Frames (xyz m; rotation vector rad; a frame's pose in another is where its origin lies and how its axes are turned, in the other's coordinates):
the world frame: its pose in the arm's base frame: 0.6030 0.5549 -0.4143 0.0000 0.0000 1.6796
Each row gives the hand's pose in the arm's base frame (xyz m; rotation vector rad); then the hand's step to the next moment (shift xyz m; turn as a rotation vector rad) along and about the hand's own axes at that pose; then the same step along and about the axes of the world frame.
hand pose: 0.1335 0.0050 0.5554 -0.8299 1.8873 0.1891
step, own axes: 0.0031 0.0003 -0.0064 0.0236 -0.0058 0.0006
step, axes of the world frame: -0.0036 0.0061 0.0003 -0.0147 0.0033 -0.0191
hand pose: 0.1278 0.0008 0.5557 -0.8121 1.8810 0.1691
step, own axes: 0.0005 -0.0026 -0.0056 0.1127 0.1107 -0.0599
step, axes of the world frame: -0.0044 0.0033 0.0027 0.0203 0.1377 -0.0957
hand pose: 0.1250 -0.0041 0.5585 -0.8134 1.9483 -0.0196
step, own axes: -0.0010 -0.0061 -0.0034 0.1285 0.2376 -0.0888
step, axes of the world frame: -0.0053 -0.0002 0.0046 0.1107 0.2233 -0.1369
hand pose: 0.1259 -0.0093 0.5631 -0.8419 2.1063 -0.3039
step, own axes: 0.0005 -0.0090 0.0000 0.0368 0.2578 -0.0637
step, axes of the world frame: -0.0074 -0.0031 0.0040 0.1824 0.1653 -0.1062
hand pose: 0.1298 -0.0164 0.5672 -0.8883 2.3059 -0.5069
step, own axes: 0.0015 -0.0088 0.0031 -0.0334 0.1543 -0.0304
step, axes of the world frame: -0.0082 -0.0044 0.0018 0.1427 0.0573 -0.0470
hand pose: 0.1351 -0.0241 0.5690 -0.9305 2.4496 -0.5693
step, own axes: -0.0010 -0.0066 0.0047 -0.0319 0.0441 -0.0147
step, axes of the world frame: -0.0055 -0.0060 -0.0001 0.0562 0.0030 -0.0026
